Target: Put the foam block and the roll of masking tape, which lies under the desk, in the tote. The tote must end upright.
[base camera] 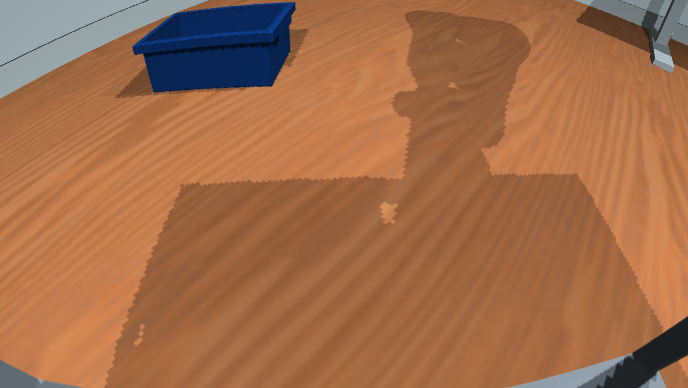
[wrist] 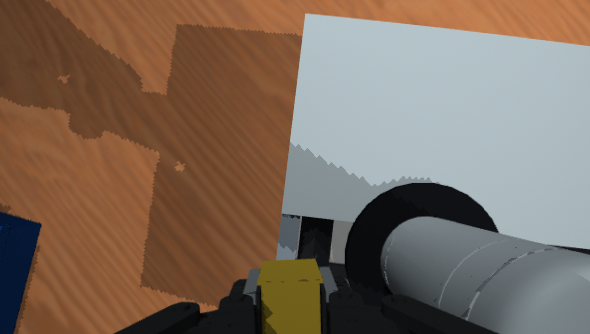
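Where they show: gripper, fingertip midpoint: (wrist: 290, 287); arm's base at its link origin: (wrist: 426, 262).
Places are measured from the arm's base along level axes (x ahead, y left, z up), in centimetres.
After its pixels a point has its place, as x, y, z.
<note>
The blue tote (base camera: 215, 67) {74.4, 21.0, -34.9} (wrist: 16, 272) {74.4, 20.7, -36.0} stands upright on the floor, at the upper left of the base camera view and at the lower left edge of the wrist view. Its inner floor is hidden. My gripper (wrist: 290, 287) {13.1, -1.1, 16.4} is shut on the yellow foam block (wrist: 291, 312) {12.9, -0.9, 19.2}, which sits between the fingertips at the bottom of the wrist view. The block is held up beside the front of my base, apart from the tote. The roll of masking tape does not show in either view.
A pale metal leg with a foot (base camera: 662, 57) stands at the upper right of the base camera view. A pale wall (base camera: 60, 30) {109.9, 83.8, -29.2} runs behind the tote. My base's light top plate (wrist: 440, 110) {-0.5, -15.9, -1.4} and grey arm (wrist: 450, 265) {3.8, -2.5, 13.4} fill the right of the wrist view.
</note>
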